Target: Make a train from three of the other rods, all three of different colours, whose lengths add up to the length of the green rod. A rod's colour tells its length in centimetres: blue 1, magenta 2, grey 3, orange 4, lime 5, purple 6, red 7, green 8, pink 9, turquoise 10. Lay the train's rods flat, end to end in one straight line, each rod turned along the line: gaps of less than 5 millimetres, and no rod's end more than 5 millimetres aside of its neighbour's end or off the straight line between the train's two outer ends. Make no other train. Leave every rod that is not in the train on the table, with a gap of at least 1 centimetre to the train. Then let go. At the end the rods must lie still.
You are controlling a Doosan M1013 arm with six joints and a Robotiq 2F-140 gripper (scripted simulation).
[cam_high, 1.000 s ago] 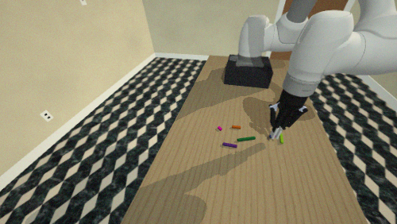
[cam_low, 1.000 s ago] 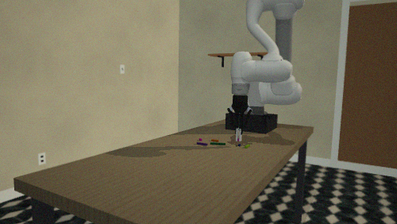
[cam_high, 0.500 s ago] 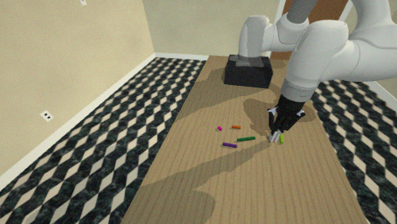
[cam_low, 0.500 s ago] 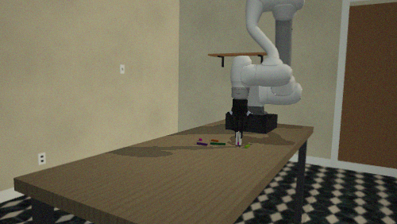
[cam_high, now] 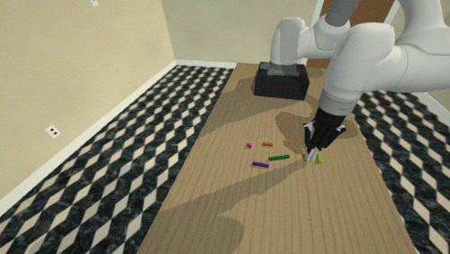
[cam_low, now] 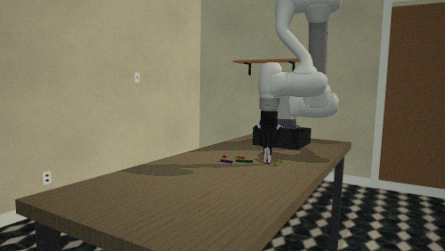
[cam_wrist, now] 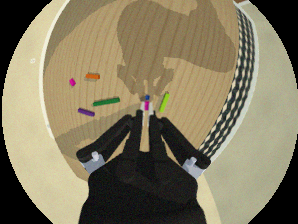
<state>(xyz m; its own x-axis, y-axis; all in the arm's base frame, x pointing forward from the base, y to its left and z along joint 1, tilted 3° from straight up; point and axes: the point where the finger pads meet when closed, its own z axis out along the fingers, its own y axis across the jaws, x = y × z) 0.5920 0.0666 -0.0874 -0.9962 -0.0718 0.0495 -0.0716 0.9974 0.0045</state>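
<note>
The tiny blue piece is 4 cm below my hand and 2 cm behind it. The rest, counted from my hand: orange rod (15 cm to the right, 6 cm behind, 4 cm below); then lime rod (4 cm to the left, 4 cm below, 2 cm behind); then green rod (11 cm to the right, 4 cm below).
</note>
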